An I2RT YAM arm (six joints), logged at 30 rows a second.
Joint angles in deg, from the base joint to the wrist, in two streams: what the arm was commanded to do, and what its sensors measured. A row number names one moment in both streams.
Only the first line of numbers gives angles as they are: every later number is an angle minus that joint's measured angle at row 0.
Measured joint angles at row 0:
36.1, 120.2, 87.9, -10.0, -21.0, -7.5
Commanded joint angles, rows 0 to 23:
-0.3, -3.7, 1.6, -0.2, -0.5, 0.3
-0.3, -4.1, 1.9, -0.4, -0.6, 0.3
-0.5, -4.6, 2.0, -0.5, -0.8, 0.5
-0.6, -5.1, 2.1, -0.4, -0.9, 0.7
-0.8, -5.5, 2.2, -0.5, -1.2, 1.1
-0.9, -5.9, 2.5, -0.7, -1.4, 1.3
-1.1, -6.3, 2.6, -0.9, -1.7, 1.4
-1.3, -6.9, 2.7, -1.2, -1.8, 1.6
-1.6, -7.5, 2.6, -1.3, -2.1, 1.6
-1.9, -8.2, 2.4, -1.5, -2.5, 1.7
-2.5, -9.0, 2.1, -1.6, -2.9, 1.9
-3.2, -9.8, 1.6, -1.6, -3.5, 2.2
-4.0, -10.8, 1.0, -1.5, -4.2, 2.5
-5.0, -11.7, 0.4, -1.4, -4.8, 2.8
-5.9, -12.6, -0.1, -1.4, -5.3, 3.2
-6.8, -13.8, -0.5, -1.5, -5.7, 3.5
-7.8, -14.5, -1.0, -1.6, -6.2, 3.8
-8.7, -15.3, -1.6, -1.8, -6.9, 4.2
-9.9, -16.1, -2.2, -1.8, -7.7, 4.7
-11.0, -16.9, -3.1, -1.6, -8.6, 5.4
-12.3, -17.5, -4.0, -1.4, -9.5, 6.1
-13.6, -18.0, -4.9, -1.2, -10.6, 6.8
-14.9, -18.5, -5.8, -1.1, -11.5, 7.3
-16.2, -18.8, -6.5, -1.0, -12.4, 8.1
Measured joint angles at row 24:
-12.2, -16.8, -3.7, -0.8, -7.6, 4.7
